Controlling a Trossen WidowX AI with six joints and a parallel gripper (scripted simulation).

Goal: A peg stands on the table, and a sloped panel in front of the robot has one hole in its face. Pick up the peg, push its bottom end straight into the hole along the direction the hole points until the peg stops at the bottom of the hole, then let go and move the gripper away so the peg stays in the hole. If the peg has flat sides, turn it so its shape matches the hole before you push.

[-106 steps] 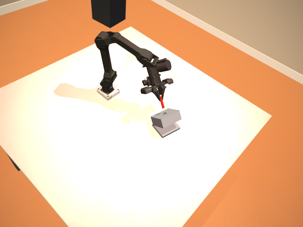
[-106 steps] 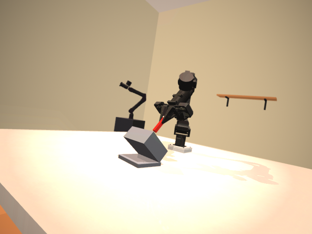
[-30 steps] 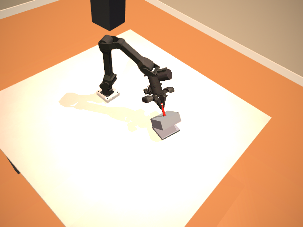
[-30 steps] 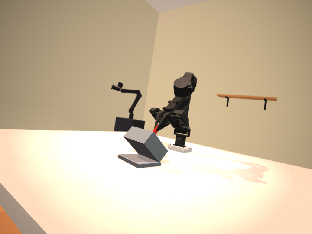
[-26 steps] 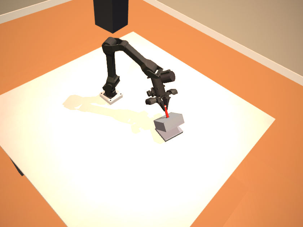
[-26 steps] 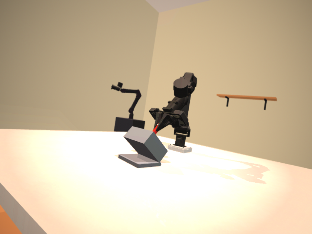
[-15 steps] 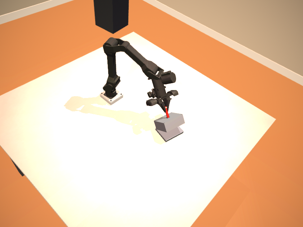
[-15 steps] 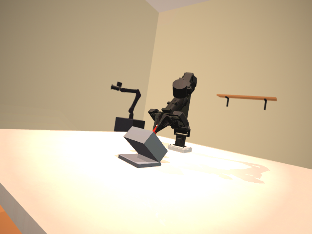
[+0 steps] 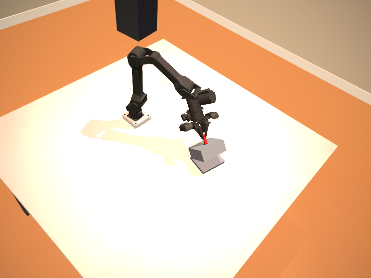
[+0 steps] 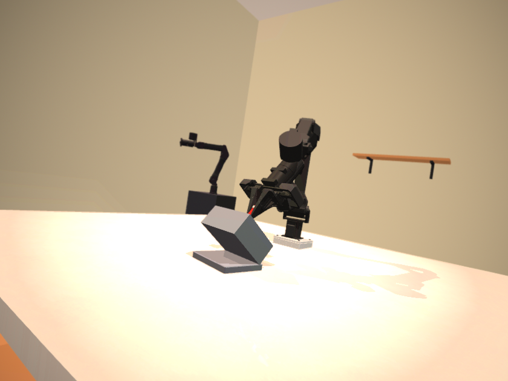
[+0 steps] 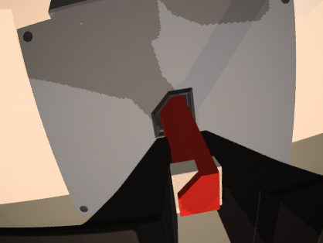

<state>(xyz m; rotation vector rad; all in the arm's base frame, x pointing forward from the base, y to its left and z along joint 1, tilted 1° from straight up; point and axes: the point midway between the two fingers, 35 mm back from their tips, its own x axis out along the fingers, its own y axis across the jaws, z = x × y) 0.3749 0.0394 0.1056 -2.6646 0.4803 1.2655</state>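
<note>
The red peg is 10 mm behind my gripper tip and 10 mm above it. Also, from my gripper tip: grey base plate 100 mm below, 50 mm ahead, 20 mm to the right; grey sloped panel 40 mm below, 30 mm ahead, 10 mm to the right.
</note>
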